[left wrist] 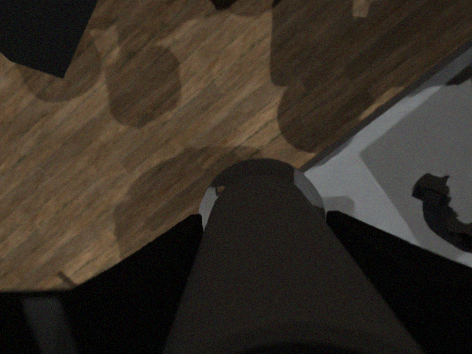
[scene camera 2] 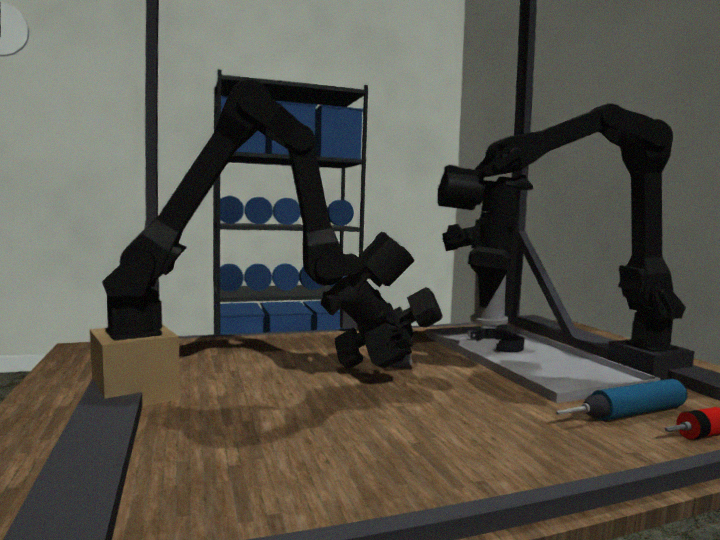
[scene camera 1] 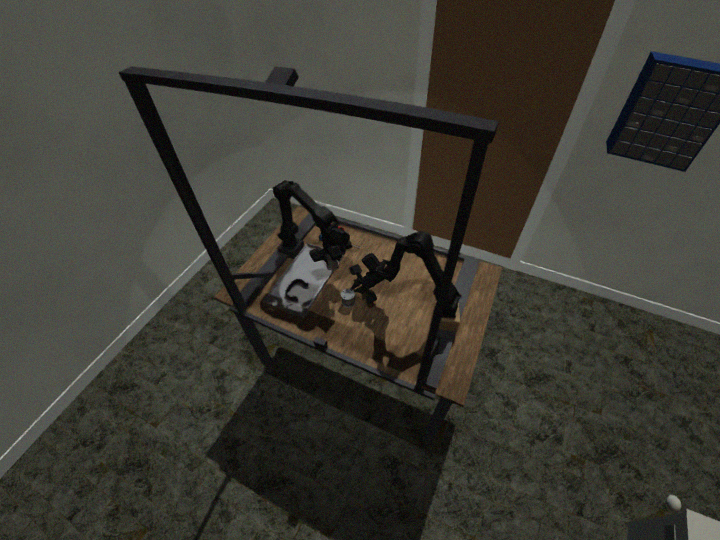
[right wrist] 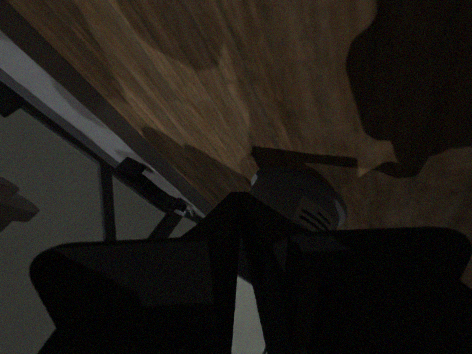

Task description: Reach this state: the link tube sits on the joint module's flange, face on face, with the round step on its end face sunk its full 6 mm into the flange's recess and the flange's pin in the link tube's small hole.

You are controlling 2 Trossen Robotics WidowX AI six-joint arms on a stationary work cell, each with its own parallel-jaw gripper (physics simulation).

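Where they show: left gripper, fingertip midpoint: (left wrist: pixel 263 222) (scene camera 2: pixel 484 304) (scene camera 1: pixel 333 262); right gripper, fingertip midpoint: (scene camera 2: pixel 409 351) (scene camera 1: pixel 349 291) (right wrist: pixel 238 199); left arm's base, link origin: (scene camera 2: pixel 650 346) (scene camera 1: pixel 290 244); right arm's base, link origin: (scene camera 2: pixel 133 332) (scene camera 1: pixel 447 311).
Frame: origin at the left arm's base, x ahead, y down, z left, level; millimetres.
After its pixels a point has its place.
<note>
The link tube (scene camera 2: pixel 493 308) {x 307, y -71, z -58 mm} (left wrist: pixel 280 260) {x 320, y -128, z -97 mm}, a pale tube with a wider rim at its lower end, hangs upright from my left gripper (scene camera 2: pixel 489 290) {x 306, y -72, z -87 mm} (left wrist: pixel 263 222) {x 306, y -72, z -87 mm}, which is shut on it above the tray side. The joint module (scene camera 1: pixel 347 297) {x 431, y -13, z -203 mm} (scene camera 2: pixel 403 362) {x 421, y 41, z -156 mm} (right wrist: pixel 300 192) {x 439, y 38, z -159 mm}, a short grey cylinder, stands on the table between the arms, apart from the tube. My right gripper (scene camera 1: pixel 355 288) {x 414, y 20, z -149 mm} (right wrist: pixel 238 199) {x 414, y 20, z -149 mm} is shut and empty, low beside the module. Its fingers hide part of the module in the right wrist view, and its body hides most of it in scene camera 2. The flange's pin and recess cannot be made out.
A shallow grey tray (scene camera 2: pixel 552 377) {x 206, y 44, z -19 mm} (left wrist: pixel 345 185) {x 242, y 44, z -135 mm} holds a black curved part (scene camera 1: pixel 296 289) (scene camera 2: pixel 509 340) {x 136, y 39, z -235 mm} (left wrist: pixel 437 212) {x 187, y 27, z -176 mm}. A blue screwdriver-like tool (scene camera 2: pixel 639 399) {x 208, y 19, z 158 mm} and a red one (scene camera 2: pixel 701 423) {x 194, y 23, z 240 mm} lie near the tray. A dark frame (scene camera 1: pixel 191 200) {x 4, y -587, z -423 mm} stands around the table.
</note>
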